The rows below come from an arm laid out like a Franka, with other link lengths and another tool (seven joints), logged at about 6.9 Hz.
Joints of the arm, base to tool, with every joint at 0 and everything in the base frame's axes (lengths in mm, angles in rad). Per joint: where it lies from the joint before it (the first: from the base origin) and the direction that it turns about. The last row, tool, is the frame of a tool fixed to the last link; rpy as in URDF.
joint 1: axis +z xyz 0 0 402.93
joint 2: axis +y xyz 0 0 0
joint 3: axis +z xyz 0 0 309.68
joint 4: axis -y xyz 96.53 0 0
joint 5: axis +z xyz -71.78 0 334.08
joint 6: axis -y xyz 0 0 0
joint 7: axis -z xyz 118.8 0 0
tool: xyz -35 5 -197.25 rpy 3.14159 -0.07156 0.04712
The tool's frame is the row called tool.
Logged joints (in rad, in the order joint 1, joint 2, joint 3, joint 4, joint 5, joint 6, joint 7), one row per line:
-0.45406 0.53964 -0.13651 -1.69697 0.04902 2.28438 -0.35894
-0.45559 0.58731 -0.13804 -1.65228 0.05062 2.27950 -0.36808
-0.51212 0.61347 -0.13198 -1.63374 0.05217 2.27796 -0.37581
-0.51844 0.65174 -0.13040 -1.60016 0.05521 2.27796 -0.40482
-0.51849 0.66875 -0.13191 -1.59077 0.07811 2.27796 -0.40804
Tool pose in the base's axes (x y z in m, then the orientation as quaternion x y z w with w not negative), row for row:
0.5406 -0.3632 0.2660 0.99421 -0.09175 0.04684 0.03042
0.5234 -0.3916 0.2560 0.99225 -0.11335 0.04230 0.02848
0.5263 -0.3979 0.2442 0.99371 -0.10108 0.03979 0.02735
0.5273 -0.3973 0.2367 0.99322 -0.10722 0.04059 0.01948
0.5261 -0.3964 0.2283 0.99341 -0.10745 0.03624 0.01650
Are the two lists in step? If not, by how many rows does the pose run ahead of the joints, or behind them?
The pose runs 1 row ahead of the joints: the pose in row i belongs to the joints in row i + 1.
